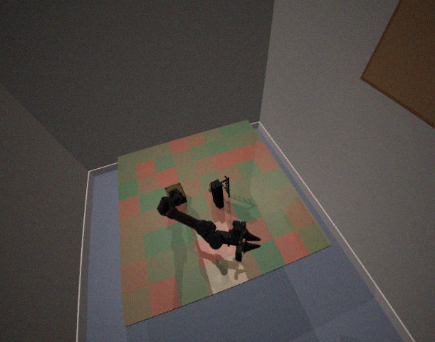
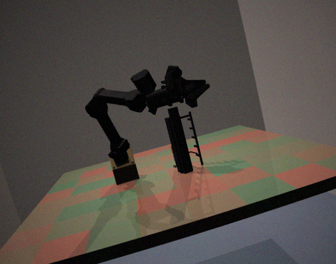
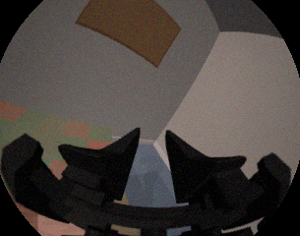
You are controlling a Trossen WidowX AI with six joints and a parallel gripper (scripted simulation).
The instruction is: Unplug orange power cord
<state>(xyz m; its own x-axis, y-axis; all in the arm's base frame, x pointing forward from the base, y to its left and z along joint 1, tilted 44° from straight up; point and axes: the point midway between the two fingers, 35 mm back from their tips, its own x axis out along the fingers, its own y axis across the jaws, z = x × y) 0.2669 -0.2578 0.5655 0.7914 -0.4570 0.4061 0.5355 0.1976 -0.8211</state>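
Right now my gripper tip is 50 cm to the right of the orange plug, 26 cm above it and 1 cm past it.
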